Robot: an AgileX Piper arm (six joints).
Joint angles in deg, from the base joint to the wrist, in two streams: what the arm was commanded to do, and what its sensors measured. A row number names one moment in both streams.
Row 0, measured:
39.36 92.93 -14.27 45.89 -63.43 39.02
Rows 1 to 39, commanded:
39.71 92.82 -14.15 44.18 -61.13 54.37
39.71 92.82 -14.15 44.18 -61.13 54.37
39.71 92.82 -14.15 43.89 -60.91 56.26
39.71 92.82 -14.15 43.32 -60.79 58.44
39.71 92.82 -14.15 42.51 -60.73 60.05
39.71 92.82 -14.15 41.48 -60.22 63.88
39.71 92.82 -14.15 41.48 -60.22 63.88
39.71 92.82 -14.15 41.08 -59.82 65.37
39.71 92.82 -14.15 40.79 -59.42 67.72
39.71 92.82 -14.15 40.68 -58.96 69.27
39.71 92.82 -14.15 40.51 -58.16 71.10
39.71 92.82 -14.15 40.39 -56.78 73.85
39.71 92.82 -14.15 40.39 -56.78 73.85
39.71 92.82 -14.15 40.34 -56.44 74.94
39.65 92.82 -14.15 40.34 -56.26 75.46
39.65 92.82 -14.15 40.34 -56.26 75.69
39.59 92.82 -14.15 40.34 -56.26 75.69
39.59 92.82 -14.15 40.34 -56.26 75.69
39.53 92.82 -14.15 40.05 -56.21 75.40
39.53 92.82 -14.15 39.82 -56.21 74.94
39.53 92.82 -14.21 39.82 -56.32 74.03
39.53 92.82 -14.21 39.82 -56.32 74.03
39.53 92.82 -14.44 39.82 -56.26 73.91
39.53 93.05 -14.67 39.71 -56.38 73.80
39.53 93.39 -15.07 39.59 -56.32 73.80
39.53 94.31 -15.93 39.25 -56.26 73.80
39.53 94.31 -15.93 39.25 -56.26 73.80
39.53 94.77 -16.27 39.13 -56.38 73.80
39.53 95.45 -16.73 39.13 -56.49 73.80
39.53 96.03 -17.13 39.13 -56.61 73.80
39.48 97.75 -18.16 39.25 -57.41 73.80
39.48 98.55 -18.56 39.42 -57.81 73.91
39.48 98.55 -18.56 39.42 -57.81 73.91
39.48 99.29 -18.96 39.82 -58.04 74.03
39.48 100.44 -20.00 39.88 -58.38 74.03
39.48 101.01 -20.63 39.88 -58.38 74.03
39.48 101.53 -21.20 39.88 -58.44 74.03
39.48 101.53 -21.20 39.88 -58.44 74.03
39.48 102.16 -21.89 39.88 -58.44 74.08
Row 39, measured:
39.53 101.01 -20.11 39.94 -57.58 74.37
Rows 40 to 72, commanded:
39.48 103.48 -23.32 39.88 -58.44 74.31
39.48 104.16 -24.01 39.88 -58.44 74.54
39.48 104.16 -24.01 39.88 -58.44 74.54
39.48 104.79 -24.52 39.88 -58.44 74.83
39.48 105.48 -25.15 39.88 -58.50 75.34
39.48 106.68 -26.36 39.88 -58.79 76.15
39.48 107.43 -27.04 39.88 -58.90 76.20
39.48 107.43 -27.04 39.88 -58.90 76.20
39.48 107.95 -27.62 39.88 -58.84 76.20
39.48 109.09 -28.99 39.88 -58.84 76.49
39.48 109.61 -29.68 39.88 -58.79 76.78
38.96 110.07 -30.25 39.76 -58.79 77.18
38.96 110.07 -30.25 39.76 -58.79 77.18
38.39 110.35 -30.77 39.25 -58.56 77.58
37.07 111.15 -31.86 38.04 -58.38 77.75
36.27 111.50 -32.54 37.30 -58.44 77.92
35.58 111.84 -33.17 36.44 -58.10 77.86
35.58 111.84 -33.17 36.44 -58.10 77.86
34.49 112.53 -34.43 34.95 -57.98 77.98
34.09 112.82 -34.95 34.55 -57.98 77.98
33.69 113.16 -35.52 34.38 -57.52 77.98
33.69 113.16 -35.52 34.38 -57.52 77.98
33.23 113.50 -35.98 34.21 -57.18 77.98
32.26 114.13 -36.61 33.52 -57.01 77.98
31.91 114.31 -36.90 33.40 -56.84 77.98
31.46 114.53 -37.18 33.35 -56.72 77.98
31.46 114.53 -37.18 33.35 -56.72 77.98
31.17 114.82 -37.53 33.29 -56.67 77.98
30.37 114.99 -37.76 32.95 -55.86 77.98
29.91 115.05 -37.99 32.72 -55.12 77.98
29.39 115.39 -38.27 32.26 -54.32 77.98
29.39 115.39 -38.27 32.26 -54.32 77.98
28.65 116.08 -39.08 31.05 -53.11 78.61
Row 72, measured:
29.74 115.22 -37.93 33.00 -55.00 77.64
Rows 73 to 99, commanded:
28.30 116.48 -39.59 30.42 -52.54 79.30
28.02 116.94 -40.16 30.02 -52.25 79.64
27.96 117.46 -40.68 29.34 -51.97 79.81
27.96 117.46 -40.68 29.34 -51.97 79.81
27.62 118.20 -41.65 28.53 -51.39 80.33
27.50 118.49 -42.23 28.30 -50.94 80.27
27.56 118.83 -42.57 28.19 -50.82 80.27
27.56 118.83 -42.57 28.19 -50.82 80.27
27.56 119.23 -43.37 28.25 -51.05 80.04
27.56 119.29 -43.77 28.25 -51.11 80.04
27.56 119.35 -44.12 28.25 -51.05 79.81
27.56 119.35 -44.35 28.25 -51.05 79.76
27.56 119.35 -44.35 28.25 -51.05 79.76
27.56 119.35 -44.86 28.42 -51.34 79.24
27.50 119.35 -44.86 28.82 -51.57 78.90
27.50 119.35 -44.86 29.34 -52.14 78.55
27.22 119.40 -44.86 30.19 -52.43 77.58
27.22 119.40 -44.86 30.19 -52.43 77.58
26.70 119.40 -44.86 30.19 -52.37 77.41
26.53 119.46 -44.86 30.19 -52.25 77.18
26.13 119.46 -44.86 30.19 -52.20 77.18
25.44 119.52 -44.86 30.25 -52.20 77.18
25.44 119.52 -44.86 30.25 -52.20 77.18
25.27 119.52 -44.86 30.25 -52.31 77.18
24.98 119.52 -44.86 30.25 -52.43 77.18
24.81 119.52 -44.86 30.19 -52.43 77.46
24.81 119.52 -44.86 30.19 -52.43 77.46
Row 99, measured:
25.78 119.63 -44.35 30.02 -50.71 78.38
